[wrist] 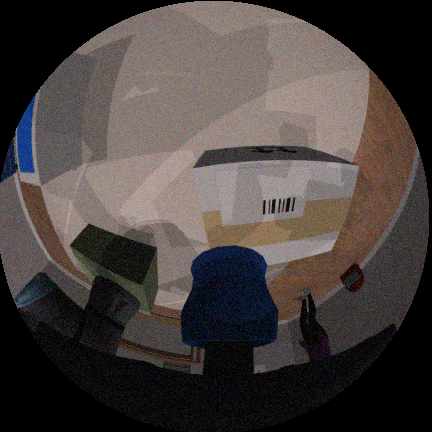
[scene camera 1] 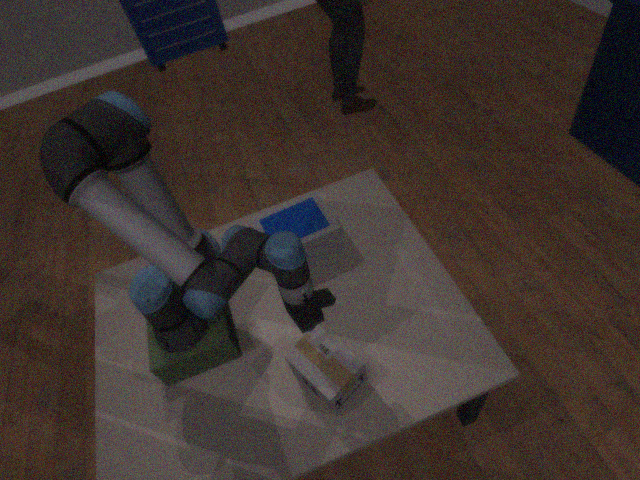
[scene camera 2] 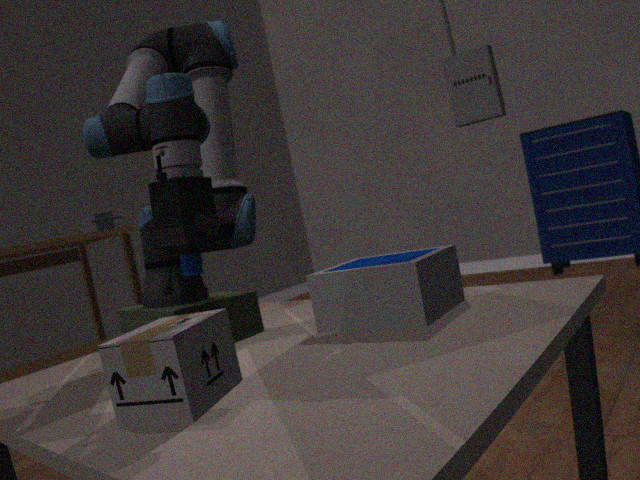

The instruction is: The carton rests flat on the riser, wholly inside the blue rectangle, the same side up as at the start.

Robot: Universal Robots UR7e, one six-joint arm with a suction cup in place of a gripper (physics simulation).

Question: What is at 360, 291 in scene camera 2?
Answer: A riser.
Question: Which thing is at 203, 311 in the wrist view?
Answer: My suction cup.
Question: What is my suction cup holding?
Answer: Nothing.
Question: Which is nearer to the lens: the carton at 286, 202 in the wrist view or the riser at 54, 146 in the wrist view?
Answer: The carton.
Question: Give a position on a riser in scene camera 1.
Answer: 308, 216
